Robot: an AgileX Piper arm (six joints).
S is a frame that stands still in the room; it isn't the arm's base.
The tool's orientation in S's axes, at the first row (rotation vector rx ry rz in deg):
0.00, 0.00, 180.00
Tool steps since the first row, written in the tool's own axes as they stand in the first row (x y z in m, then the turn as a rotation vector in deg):
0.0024, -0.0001, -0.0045, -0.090, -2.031, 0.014
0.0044, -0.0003, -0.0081, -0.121, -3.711, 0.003
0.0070, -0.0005, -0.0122, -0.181, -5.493, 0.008
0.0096, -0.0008, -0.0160, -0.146, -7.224, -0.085
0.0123, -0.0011, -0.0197, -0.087, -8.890, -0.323
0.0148, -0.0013, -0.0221, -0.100, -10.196, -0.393
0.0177, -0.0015, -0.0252, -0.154, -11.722, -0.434
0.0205, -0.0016, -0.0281, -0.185, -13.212, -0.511
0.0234, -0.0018, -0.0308, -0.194, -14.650, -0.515
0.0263, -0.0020, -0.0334, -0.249, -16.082, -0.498
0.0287, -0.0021, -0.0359, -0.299, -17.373, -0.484
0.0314, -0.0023, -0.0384, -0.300, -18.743, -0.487
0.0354, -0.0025, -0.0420, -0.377, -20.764, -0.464
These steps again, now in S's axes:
-0.0024, 0.0001, -0.0045, 0.090, 2.031, 0.014
-0.0044, 0.0003, -0.0081, 0.121, 3.711, 0.003
-0.0070, 0.0005, -0.0122, 0.181, 5.493, 0.008
-0.0096, 0.0008, -0.0160, 0.146, 7.224, -0.085
-0.0123, 0.0011, -0.0197, 0.087, 8.890, -0.323
-0.0148, 0.0013, -0.0221, 0.100, 10.196, -0.393
-0.0177, 0.0015, -0.0252, 0.154, 11.722, -0.434
-0.0205, 0.0016, -0.0281, 0.185, 13.212, -0.511
-0.0234, 0.0018, -0.0308, 0.194, 14.650, -0.515
-0.0263, 0.0020, -0.0334, 0.249, 16.082, -0.498
-0.0287, 0.0021, -0.0359, 0.299, 17.373, -0.484
-0.0314, 0.0023, -0.0384, 0.300, 18.743, -0.487
-0.0354, 0.0025, -0.0420, 0.377, 20.764, -0.464

